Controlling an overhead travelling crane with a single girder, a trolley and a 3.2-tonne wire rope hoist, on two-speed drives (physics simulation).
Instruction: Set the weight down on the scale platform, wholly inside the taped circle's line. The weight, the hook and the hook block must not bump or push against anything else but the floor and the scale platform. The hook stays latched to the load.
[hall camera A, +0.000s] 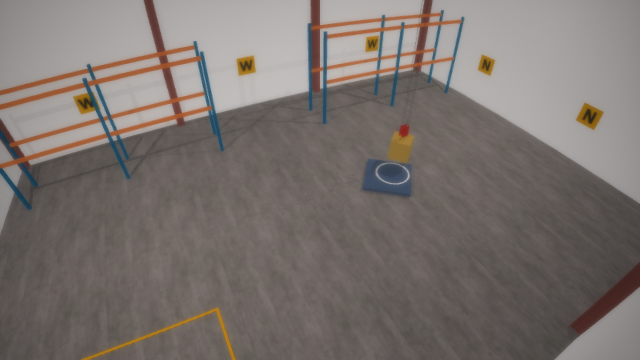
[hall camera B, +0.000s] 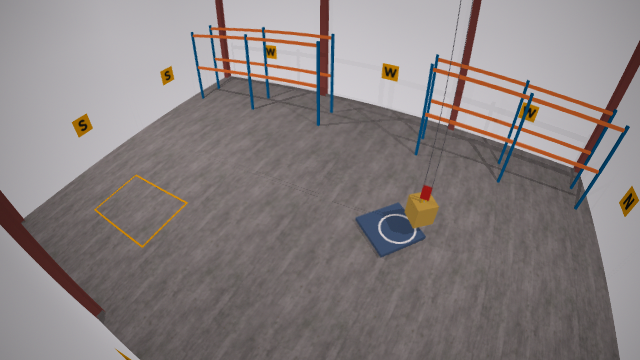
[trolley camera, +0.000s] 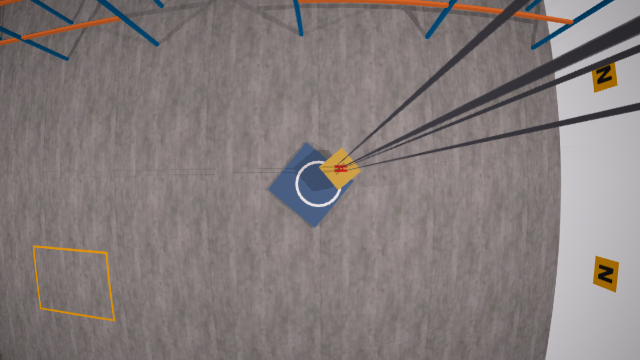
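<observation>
The yellow weight (hall camera A: 400, 151) (hall camera B: 421, 215) (trolley camera: 339, 181) hangs upright in the air on the ropes. The blue scale platform (hall camera A: 372, 184) (hall camera B: 382, 246) (trolley camera: 285, 188) lies below it on the floor, with the white taped circle (hall camera A: 375, 173) (hall camera B: 378, 229) (trolley camera: 296, 183) on top. In the trolley view the weight covers the circle's upper right part and reaches past the platform's edge. A dark shadow lies inside the circle. The red hook block (hall camera A: 404, 130) (hall camera B: 426, 192) is right above the weight. My hook (hall camera A: 402, 136) (hall camera B: 424, 198) (trolley camera: 340, 169) is latched to the weight; its small details are hidden.
Two blue and orange racks (hall camera A: 324, 77) (hall camera A: 112, 135) (hall camera B: 318, 82) (hall camera B: 515, 137) stand along the W wall, behind the platform. A yellow floor outline (hall camera A: 150, 336) (hall camera B: 161, 189) (trolley camera: 70, 249) lies well away from the weight. Dark red columns (hall camera A: 315, 45) (hall camera B: 324, 45) stand at the walls.
</observation>
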